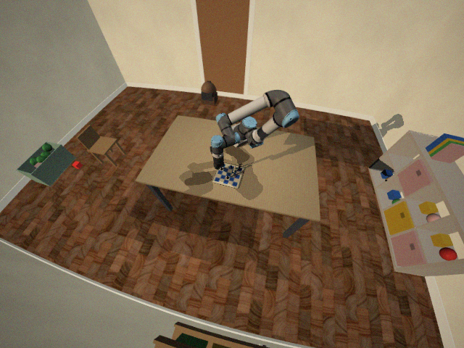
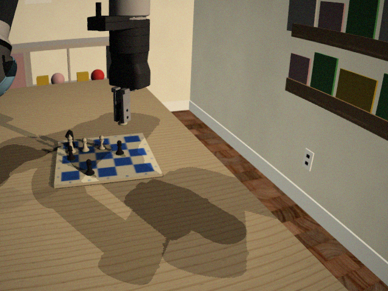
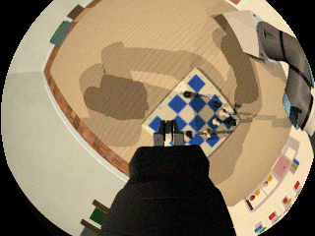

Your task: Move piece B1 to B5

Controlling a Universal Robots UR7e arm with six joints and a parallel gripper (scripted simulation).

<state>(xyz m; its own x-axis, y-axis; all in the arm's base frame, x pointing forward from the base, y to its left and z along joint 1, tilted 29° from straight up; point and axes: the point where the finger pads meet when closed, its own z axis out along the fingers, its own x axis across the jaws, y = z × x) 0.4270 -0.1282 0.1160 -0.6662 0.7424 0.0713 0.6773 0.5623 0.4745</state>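
Right now the blue-and-white chessboard is 40 mm behind my hand, 80 mm to the left of it and 130 mm below it. The rest, counted from my hand: tall black piece 110 mm behind, 150 mm to the left, 110 mm below.
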